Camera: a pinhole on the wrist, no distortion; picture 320 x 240 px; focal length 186.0 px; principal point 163.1 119.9 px. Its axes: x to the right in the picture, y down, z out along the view. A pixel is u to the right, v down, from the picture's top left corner.
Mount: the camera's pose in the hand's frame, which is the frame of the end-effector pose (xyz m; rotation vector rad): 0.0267 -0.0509 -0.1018 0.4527 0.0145 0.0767
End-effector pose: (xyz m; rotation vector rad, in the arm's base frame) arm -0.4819 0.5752 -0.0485 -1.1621 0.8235 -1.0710
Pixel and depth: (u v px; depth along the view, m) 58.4 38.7 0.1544
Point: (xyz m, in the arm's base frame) -0.5319 0.6164 0.1326
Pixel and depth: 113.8 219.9 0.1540
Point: -0.4296 0.6092 0.0135
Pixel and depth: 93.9 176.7 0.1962
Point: -0.4219 0.6434 0.0595
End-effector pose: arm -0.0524 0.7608 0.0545 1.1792 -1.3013 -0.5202
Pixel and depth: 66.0 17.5 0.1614
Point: -0.0059 0.7201 -0.1489
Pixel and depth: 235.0 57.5 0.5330
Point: -0.1296 0.2669 -0.2479
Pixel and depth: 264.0 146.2 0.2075
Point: -0.0724 0.5628 0.0114
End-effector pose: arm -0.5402 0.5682 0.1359 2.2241 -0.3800 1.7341
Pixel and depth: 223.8 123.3 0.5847
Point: 0.0066 0.6555 0.2453
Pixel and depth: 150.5 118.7 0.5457
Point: -0.0801 0.6901 0.0334
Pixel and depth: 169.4 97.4 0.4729
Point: -0.1417 0.7343 0.1058
